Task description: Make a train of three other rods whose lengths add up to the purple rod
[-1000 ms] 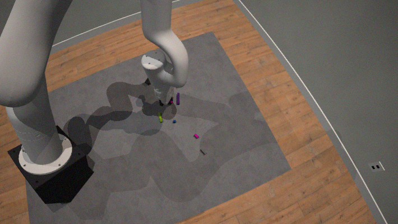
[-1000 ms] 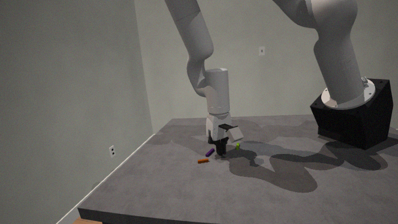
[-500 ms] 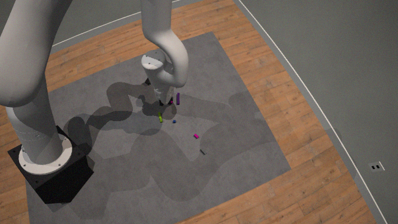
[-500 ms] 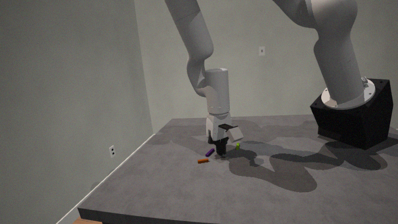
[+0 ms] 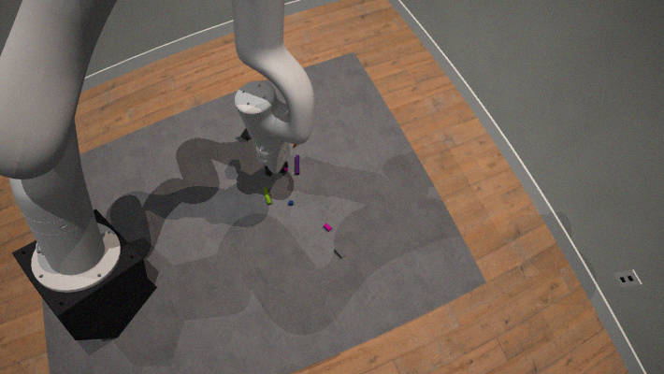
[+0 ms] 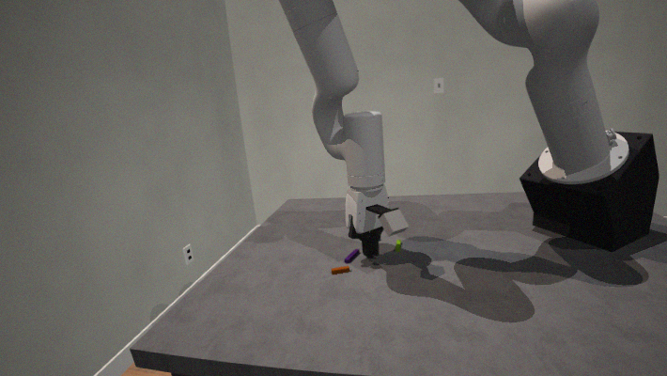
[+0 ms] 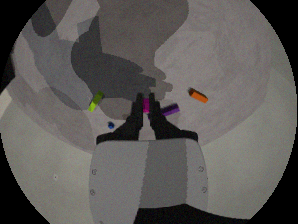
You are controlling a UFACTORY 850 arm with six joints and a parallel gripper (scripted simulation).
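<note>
The purple rod is 50 mm ahead of my hand, 10 mm to the left of it and 20 mm below it. Also, from my hand: blue rod 20 mm ahead, 110 mm to the right, 20 mm below; lime rod 50 mm behind, 80 mm to the right, 20 mm below; orange rod 50 mm ahead, 80 mm to the left, 20 mm below.
</note>
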